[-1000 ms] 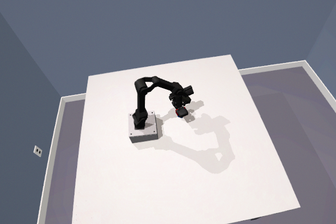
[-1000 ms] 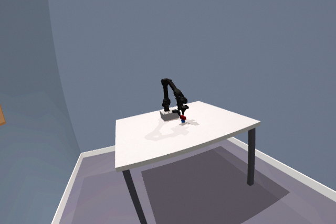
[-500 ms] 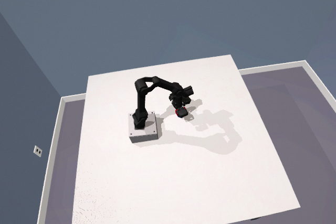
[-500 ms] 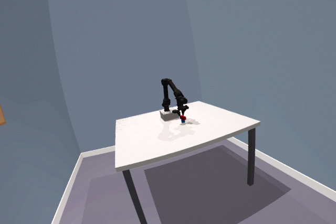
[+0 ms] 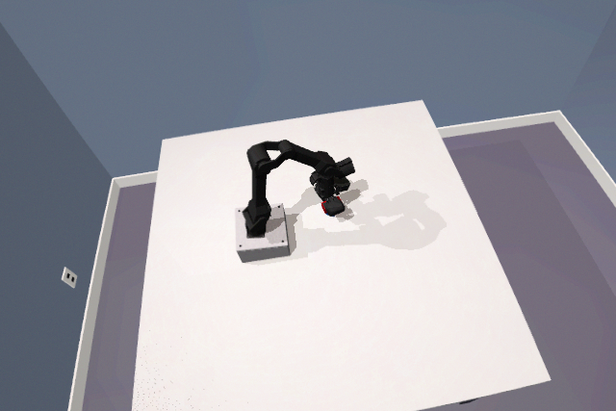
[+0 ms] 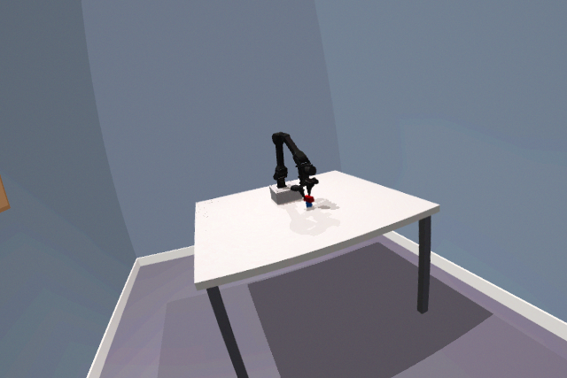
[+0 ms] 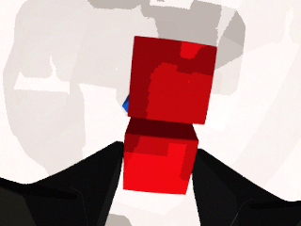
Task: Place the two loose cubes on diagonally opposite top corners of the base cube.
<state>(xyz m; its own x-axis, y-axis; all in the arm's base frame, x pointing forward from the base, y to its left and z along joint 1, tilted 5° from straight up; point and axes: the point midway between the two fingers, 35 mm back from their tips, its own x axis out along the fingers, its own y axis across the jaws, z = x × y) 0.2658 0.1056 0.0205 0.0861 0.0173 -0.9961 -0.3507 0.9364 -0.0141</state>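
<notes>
Now: gripper tip 40 mm above the blue base cube and 10 mm short of it.
</notes>
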